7 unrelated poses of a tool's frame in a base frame.
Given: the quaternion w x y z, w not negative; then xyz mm.
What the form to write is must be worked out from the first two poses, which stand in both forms.
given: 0.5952, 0.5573, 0.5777, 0.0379, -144, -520, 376
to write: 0.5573, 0.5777, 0.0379, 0.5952, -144, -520, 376
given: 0.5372, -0.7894, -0.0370, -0.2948, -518, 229, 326
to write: -0.7894, -0.0370, -0.2948, 0.5372, -518, 229, 326
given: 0.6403, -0.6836, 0.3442, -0.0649, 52, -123, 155
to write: -0.6836, 0.3442, -0.0649, 0.6403, 52, -123, 155
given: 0.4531, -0.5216, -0.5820, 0.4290, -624, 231, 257
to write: -0.5216, -0.5820, 0.4290, 0.4531, -624, 231, 257
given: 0.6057, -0.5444, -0.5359, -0.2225, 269, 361, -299
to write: -0.5444, -0.5359, -0.2225, 0.6057, 269, 361, -299
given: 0.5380, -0.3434, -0.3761, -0.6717, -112, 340, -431
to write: -0.3434, -0.3761, -0.6717, 0.5380, -112, 340, -431
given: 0.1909, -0.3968, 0.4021, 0.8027, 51, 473, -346
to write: -0.3968, 0.4021, 0.8027, 0.1909, 51, 473, -346
